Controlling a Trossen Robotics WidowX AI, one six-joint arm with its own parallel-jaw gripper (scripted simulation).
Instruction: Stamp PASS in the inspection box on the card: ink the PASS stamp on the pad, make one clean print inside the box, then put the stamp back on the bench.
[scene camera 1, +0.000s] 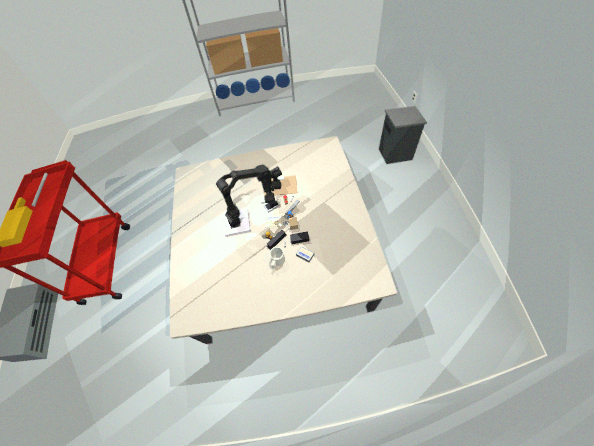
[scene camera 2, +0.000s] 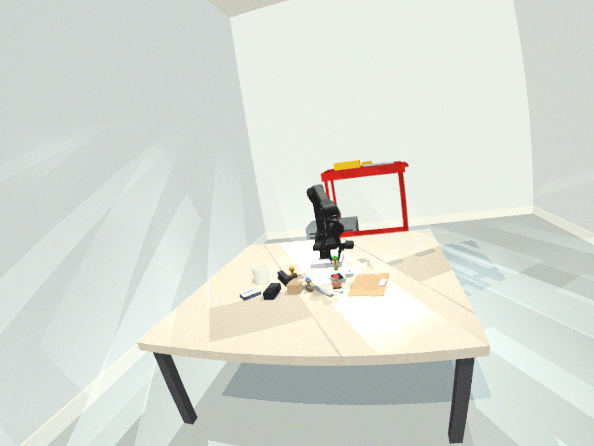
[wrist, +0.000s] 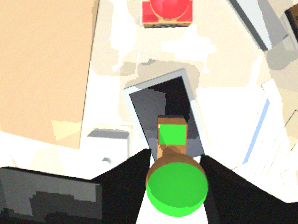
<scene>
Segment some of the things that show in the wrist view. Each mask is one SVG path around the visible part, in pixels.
The gripper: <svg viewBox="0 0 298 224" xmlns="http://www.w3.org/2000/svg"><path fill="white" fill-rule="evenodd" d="M200 155L199 164L207 176L208 192L203 205L208 224L298 224L298 201L289 203L282 201L280 198L276 198L271 193L269 194L262 188L254 185L254 183L247 181L241 175L239 176L239 174L219 163L210 155ZM151 149L144 148L107 172L90 179L22 169L15 166L1 167L0 224L137 224L137 218L146 191L146 176L150 168Z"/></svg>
A green stamp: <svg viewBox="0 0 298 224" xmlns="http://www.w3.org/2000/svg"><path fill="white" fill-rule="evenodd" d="M158 115L157 160L150 166L146 176L147 197L150 203L163 214L172 217L188 216L201 207L208 192L207 176L201 165L194 158L186 155L188 124L184 116Z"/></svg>
</scene>
